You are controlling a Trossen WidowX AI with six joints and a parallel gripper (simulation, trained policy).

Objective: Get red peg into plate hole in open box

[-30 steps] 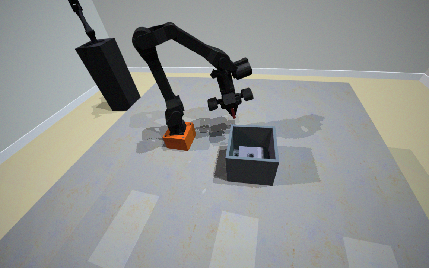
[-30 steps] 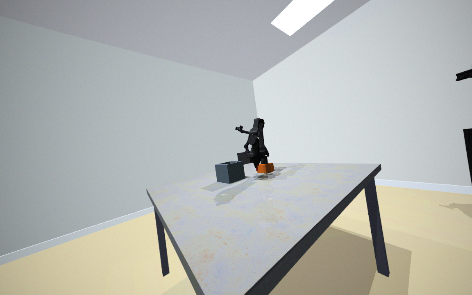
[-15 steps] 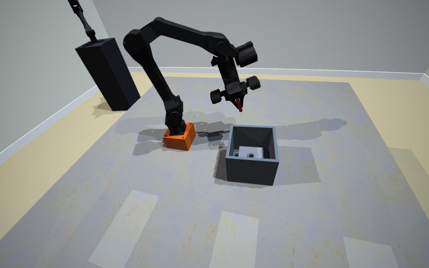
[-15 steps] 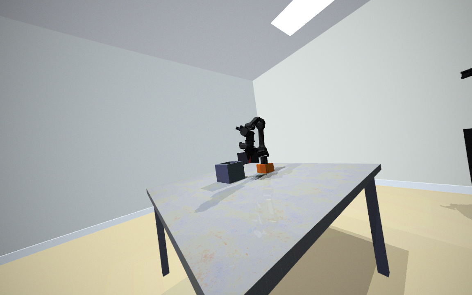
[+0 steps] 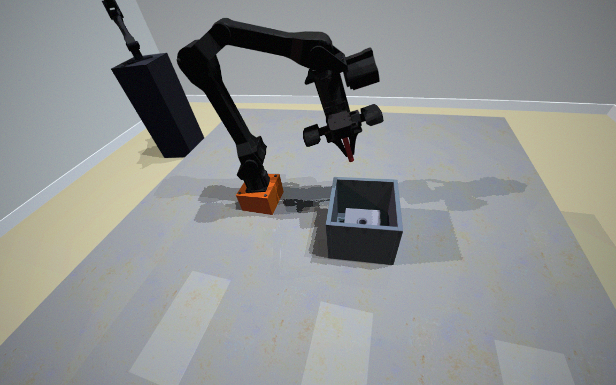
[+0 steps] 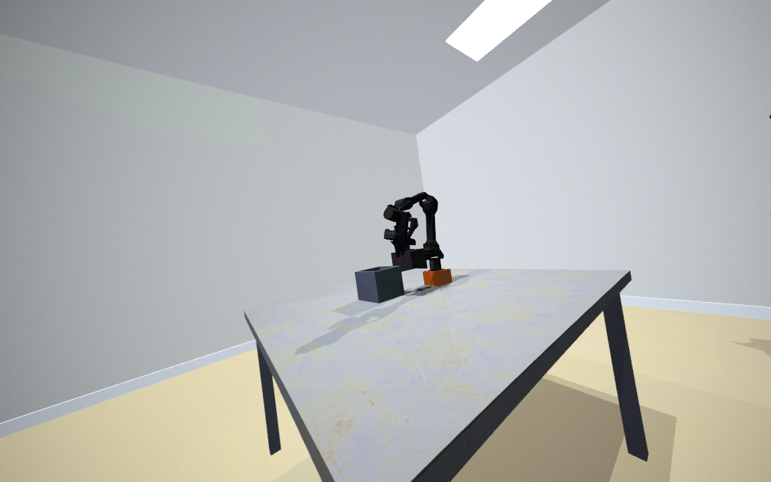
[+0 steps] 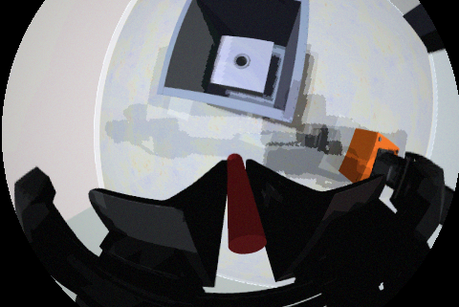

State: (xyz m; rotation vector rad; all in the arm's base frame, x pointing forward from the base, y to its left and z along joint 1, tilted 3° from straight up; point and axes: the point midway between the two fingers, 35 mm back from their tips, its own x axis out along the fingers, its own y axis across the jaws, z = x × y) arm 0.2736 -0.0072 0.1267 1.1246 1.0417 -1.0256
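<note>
The light grey plate lies 130 mm below my gripper tip, 120 mm to the right of it and 30 mm ahead of it. Round my gripper tip: red peg: 20 mm above, 10 mm to the left, 10 mm behind.
</note>
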